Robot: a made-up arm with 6 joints. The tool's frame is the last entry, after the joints.
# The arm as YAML. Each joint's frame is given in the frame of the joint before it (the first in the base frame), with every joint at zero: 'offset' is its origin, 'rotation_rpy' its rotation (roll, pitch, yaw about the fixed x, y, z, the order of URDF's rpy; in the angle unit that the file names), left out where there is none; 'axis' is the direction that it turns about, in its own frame. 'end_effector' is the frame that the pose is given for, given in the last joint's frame.
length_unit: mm
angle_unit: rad
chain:
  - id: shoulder
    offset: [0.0, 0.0, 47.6]
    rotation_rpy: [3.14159, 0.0, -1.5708]
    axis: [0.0, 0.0, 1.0]
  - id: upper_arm
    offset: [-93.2, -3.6, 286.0]
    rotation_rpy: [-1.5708, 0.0, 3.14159]
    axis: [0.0, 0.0, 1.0]
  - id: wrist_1
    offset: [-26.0, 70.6, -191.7]
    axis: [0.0, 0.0, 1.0]
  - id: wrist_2
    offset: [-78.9, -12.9, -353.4]
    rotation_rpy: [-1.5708, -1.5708, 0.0]
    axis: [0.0, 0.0, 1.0]
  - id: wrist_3
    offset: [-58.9, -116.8, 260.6]
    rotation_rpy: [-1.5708, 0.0, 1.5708]
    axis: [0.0, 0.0, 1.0]
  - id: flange
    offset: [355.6, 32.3, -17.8]
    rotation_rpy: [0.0, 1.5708, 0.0]
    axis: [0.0, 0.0, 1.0]
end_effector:
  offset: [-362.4, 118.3, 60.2]
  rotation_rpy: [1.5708, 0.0, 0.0]
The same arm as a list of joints. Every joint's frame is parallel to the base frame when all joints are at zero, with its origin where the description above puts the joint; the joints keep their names.
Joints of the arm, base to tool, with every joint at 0 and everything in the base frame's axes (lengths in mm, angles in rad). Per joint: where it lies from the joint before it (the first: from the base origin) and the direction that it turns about. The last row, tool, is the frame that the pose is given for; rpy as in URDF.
shoulder: offset 0 0 47.6 axis 0 0 -1
upper_arm: offset 3.6 93.2 -286 axis 1 0 0
wrist_1: offset -191.7 -26 70.6 axis 1 0 0
wrist_2: offset -353.4 -78.9 -12.9 axis 0 0 1
wrist_3: offset -58.9 -116.8 260.6 axis -1 0 0
flange: offset 17.8 355.6 -32.3 axis 0 1 0
tool: offset -362.4 60.2 -118.3 rpy 0 0 0

